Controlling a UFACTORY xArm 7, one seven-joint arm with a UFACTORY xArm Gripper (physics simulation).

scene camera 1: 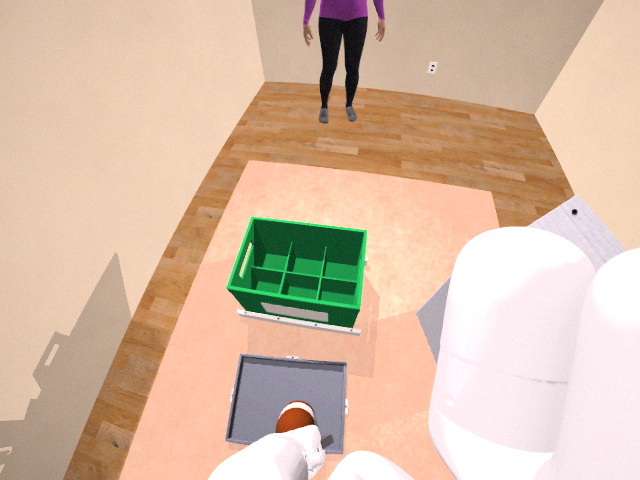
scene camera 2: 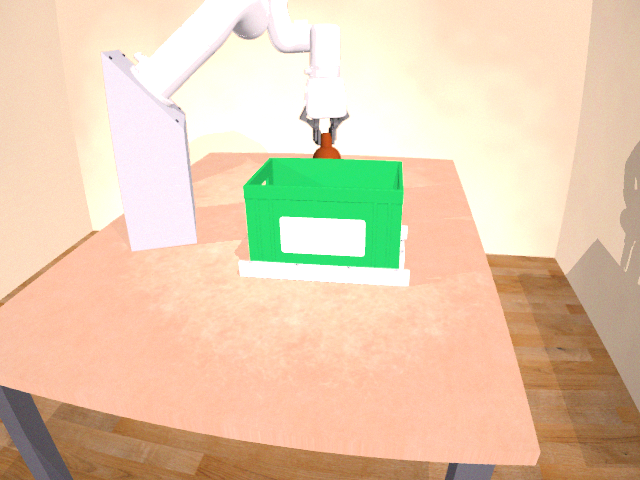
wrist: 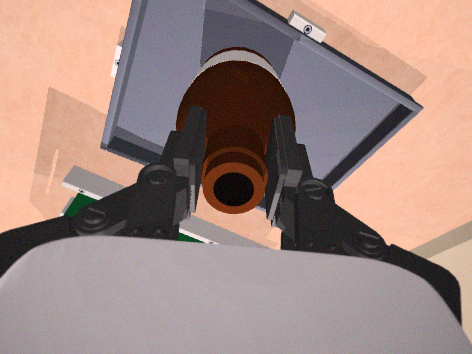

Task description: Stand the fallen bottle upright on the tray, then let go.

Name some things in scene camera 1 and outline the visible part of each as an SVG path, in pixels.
A brown bottle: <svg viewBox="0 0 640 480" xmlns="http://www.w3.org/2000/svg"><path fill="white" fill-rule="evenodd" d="M313 408L308 403L300 400L288 403L277 421L276 433L285 433L315 425Z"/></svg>
